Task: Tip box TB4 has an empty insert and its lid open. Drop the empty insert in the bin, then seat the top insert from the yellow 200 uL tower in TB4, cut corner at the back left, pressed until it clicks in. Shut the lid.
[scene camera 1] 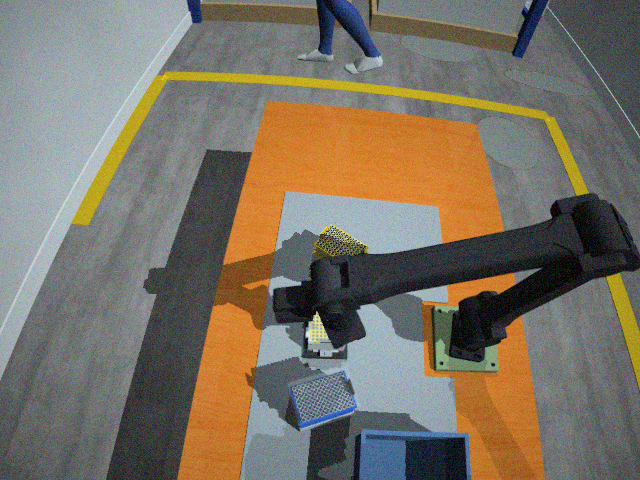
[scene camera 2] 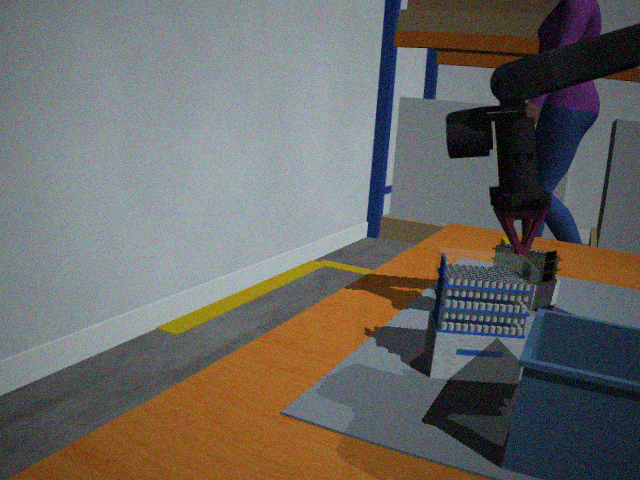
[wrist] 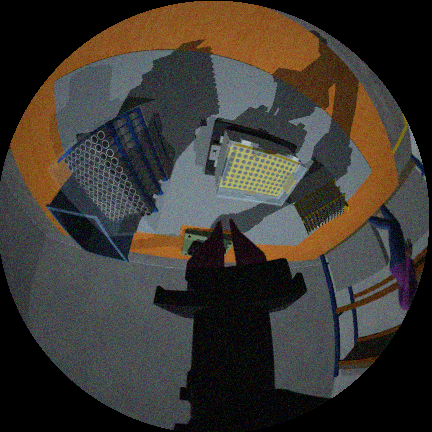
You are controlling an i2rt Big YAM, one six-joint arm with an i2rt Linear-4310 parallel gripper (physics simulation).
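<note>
Tip box TB4 (scene camera 1: 324, 351) (scene camera 2: 537, 269) (wrist: 225, 193) stands on the grey mat with a yellow insert (scene camera 1: 317, 329) (wrist: 257, 171) lying in its top. Its dark lid (wrist: 252, 135) stands open behind it. My gripper (scene camera 2: 522, 250) (wrist: 225, 223) points down just beside the box, on the side toward the arm's base. Its fingers are almost together with nothing between them. In scene camera 1 the wrist hides the fingers. The yellow 200 uL tower (scene camera 1: 338, 241) (wrist: 322, 205) stands behind the box. The blue bin (scene camera 1: 413, 454) (scene camera 2: 584, 346) (wrist: 86, 231) is at the mat's near end.
A blue-banded tip tower (scene camera 1: 321, 397) (scene camera 2: 486, 305) (wrist: 109, 177) stands between TB4 and the bin. The arm's green base plate (scene camera 1: 439, 361) (wrist: 188, 241) lies to the right. A person (scene camera 1: 341, 30) (scene camera 2: 569, 103) walks by the blue shelving (scene camera 2: 382, 118) beyond the yellow floor line (scene camera 1: 361, 88).
</note>
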